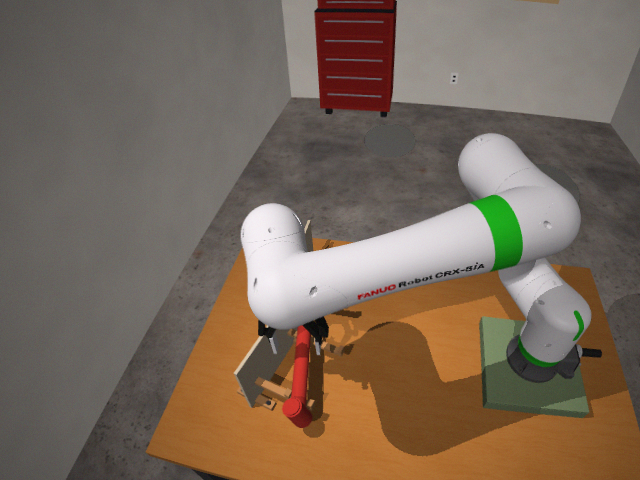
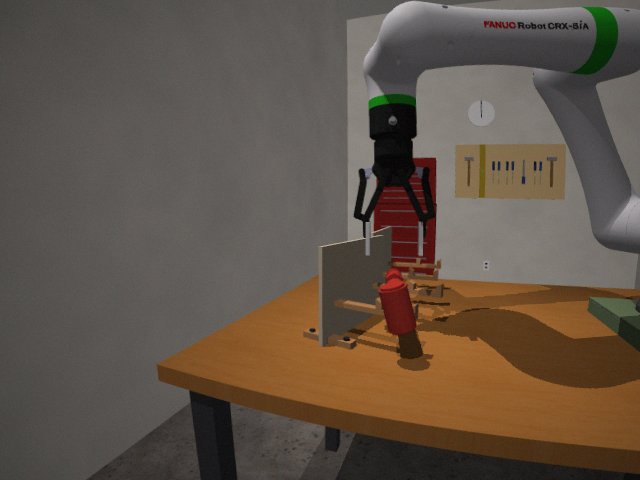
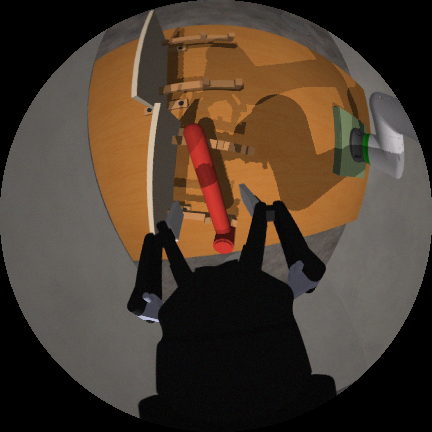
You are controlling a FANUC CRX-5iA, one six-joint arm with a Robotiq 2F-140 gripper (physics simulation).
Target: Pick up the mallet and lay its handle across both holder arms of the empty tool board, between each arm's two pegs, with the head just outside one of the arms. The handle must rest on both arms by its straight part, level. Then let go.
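Frame: origin at the arm's base, x ahead, y left, z up, level; metres.
Where they show: gripper, fingertip midpoint: (image 1: 297, 349) (image 2: 394, 254) (image 3: 209, 199); arm's base at its link origin: (image 1: 532, 358) (image 3: 356, 144).
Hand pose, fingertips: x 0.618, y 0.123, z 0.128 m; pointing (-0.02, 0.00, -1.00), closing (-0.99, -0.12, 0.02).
Note:
Things, the pixels of their centre, and the offset from my fingertips. Level surfaces: height alone.
- red mallet at the middle of its body: (image 2: 395, 289) (image 3: 211, 191) (image 1: 301, 368) 0.013 m left, 0.006 m back, 0.068 m down
- second tool board at the middle of its body: (image 3: 182, 54) (image 2: 400, 262) (image 1: 317, 274) 0.304 m right, 0.012 m ahead, 0.070 m down
- wooden table at its surface level: 0.166 m down
The red mallet (image 1: 300, 369) (image 2: 397, 310) (image 3: 205, 175) lies with its handle across the holder arms of the near tool board (image 2: 351, 289) (image 3: 165, 165). Its head is just outside the near arm (image 1: 272, 387) (image 2: 356, 306) (image 3: 195, 216). The handle crosses the near arm between its pegs and also crosses the far arm (image 3: 220, 144), where its place between the pegs is hard to tell. The head hangs tilted, clear of the table. Whether the handle is exactly level cannot be told. My gripper (image 1: 296, 347) (image 2: 393, 253) (image 3: 209, 199) is open and empty above the handle, one finger on each side.
A second tool board (image 1: 308, 235) (image 3: 150, 60) with its own pegged arms stands beyond the near one on the wooden table (image 1: 206, 428) (image 2: 248, 361). The near board's upright panel is close beside my left finger. The green base plate (image 1: 496, 361) (image 3: 345, 150) bears the robot.

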